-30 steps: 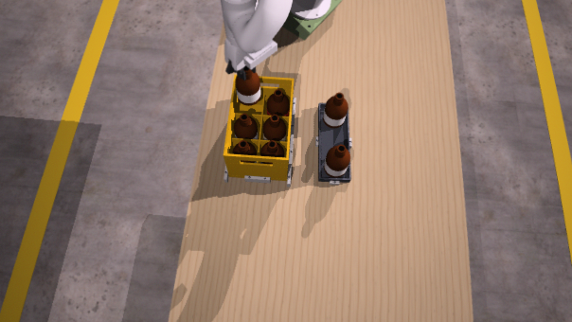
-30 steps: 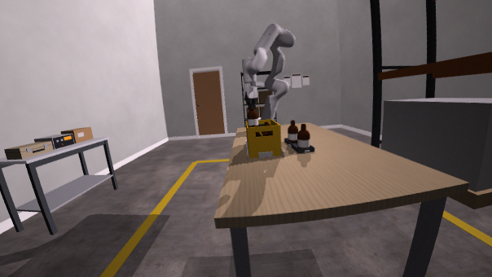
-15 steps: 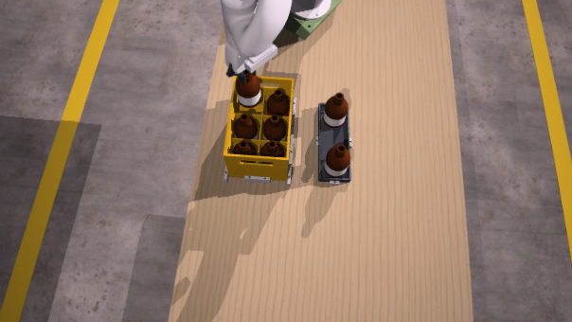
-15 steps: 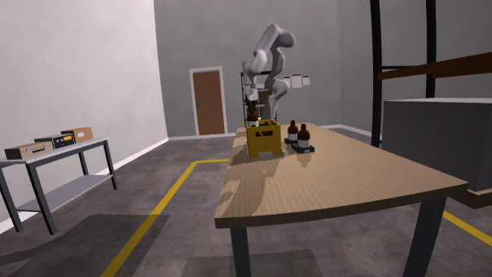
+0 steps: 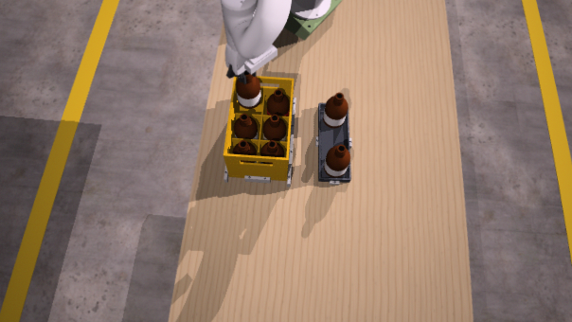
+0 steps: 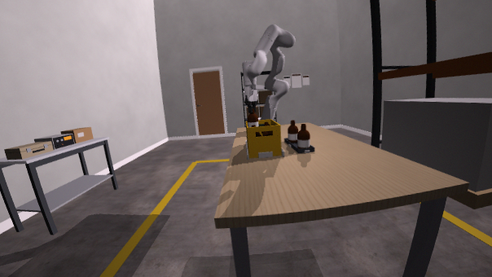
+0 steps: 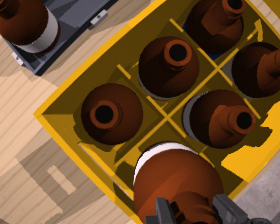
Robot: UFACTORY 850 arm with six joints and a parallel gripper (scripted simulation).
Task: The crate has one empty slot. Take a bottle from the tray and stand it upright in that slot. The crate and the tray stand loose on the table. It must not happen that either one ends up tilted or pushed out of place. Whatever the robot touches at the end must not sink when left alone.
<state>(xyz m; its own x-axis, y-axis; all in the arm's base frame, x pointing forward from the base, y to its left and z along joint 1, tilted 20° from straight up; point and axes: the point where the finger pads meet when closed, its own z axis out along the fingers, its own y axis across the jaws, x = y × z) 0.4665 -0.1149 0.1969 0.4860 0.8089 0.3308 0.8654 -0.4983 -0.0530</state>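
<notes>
The yellow crate lies 170 mm below my hand, 80 mm ahead of it and 60 mm to the left of it. Round my hand: dark tray 290 mm to the left, 250 mm below, 10 mm ahead.
</notes>
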